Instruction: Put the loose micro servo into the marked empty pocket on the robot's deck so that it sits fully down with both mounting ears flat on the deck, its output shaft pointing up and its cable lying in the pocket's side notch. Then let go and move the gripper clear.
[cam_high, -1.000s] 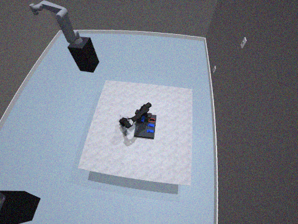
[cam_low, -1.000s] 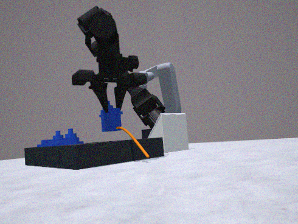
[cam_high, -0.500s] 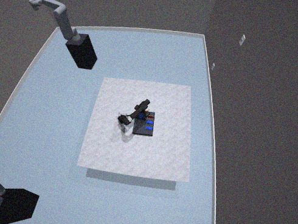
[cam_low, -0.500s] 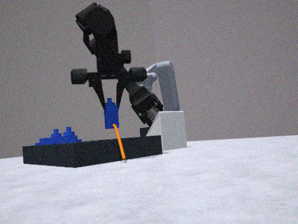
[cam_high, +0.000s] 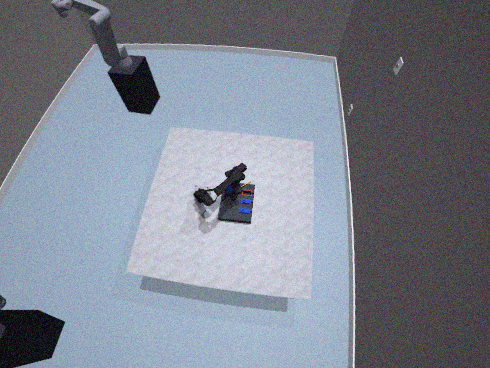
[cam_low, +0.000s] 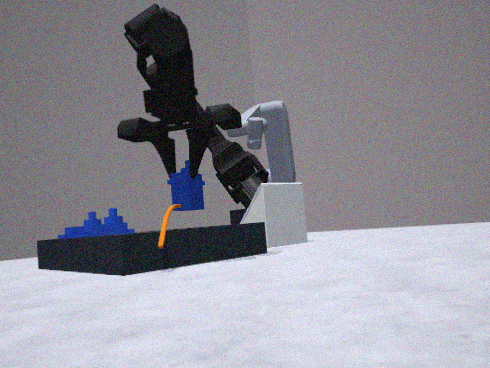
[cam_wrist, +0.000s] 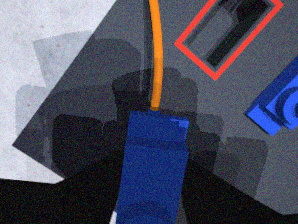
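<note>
Now: the robot deck 10 cm below my gripper tip and 7 cm to the right of it.
</note>
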